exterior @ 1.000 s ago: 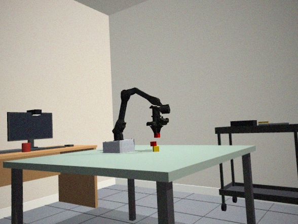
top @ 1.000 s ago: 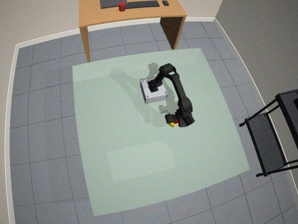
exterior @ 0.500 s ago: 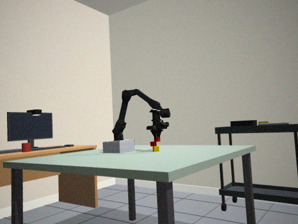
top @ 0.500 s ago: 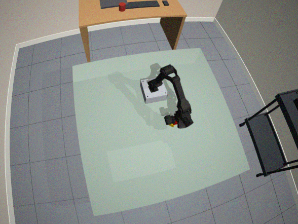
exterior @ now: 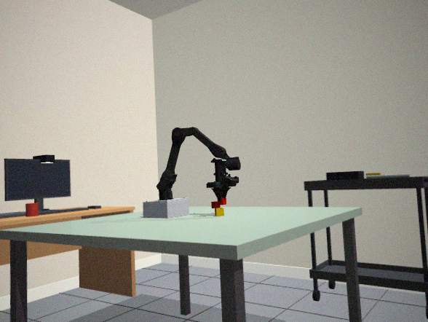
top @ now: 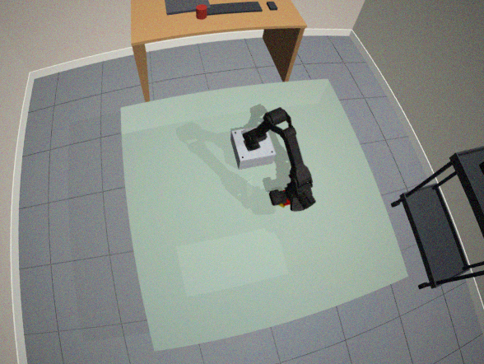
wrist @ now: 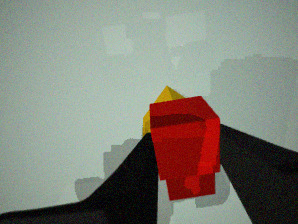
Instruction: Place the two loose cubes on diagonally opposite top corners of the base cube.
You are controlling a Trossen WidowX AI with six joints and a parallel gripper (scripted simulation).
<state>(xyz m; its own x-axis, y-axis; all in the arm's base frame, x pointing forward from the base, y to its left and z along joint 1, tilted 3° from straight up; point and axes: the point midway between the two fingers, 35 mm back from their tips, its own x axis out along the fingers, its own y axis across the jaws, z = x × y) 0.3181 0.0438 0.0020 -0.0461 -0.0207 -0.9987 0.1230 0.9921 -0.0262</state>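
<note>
Right now the yellow base cube is 50 mm below my gripper tip and 20 mm behind it.
</note>
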